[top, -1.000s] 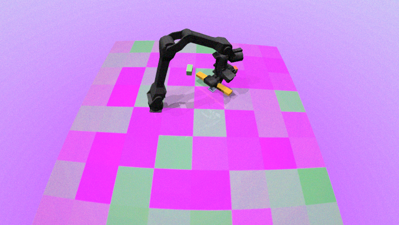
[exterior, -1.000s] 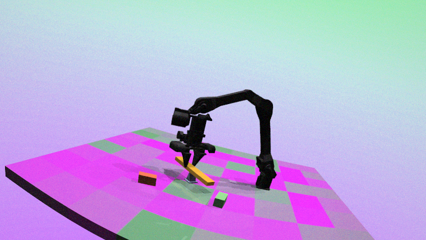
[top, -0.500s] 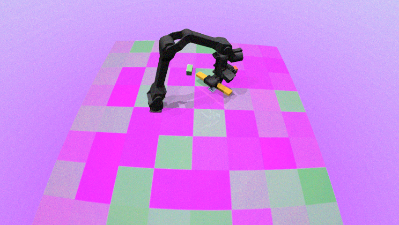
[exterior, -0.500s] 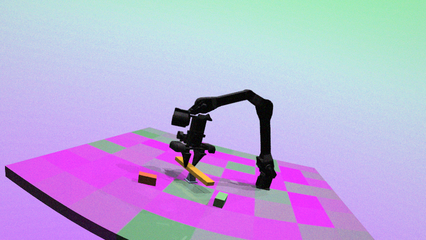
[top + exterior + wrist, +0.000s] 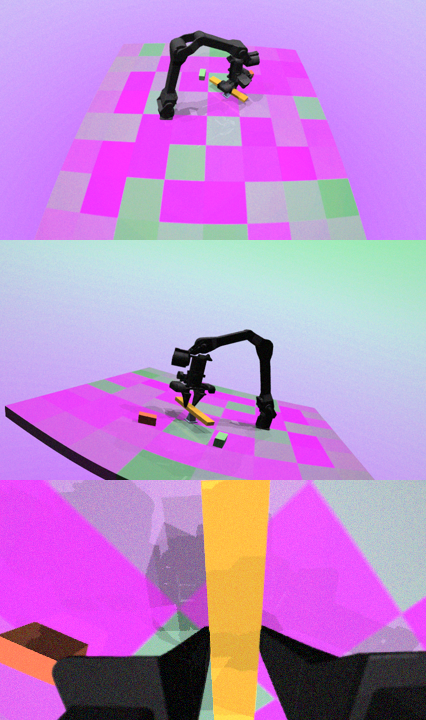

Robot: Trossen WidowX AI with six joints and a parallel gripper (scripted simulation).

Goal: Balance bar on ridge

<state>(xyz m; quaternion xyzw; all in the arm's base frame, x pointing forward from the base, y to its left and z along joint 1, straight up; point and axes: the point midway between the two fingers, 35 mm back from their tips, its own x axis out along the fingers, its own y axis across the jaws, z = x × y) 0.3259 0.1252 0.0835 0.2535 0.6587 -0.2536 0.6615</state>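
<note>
Now: the bar 20 mm to the left of my gripper tip and 20 mm behind it. Also, from my gripper tip: orange block: 180 mm to the left, 110 mm ahead, 30 mm below; then green block: 160 mm to the left, 160 mm behind, 30 mm below.
</note>
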